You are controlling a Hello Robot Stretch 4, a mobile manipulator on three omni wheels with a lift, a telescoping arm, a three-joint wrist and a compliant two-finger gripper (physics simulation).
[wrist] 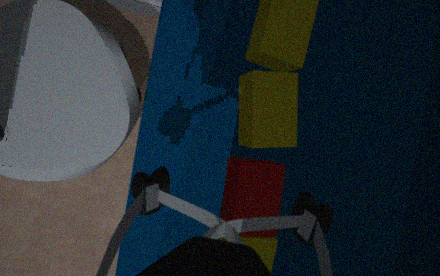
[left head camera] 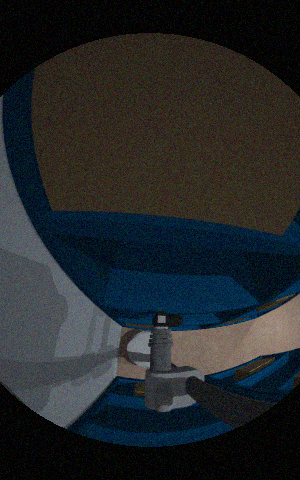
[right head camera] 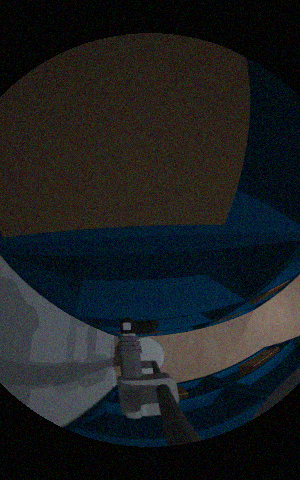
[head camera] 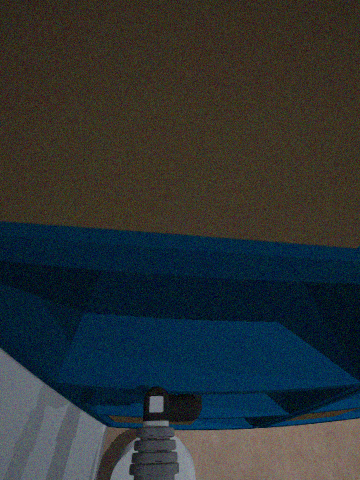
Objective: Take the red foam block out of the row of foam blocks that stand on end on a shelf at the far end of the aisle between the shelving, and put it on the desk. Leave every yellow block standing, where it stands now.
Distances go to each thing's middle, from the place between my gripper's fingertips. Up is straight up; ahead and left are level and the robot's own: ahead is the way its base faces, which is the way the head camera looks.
My hand is 60 mm short of the red foam block (wrist: 253,188), 20 mm to the left of it and 80 mm above it.
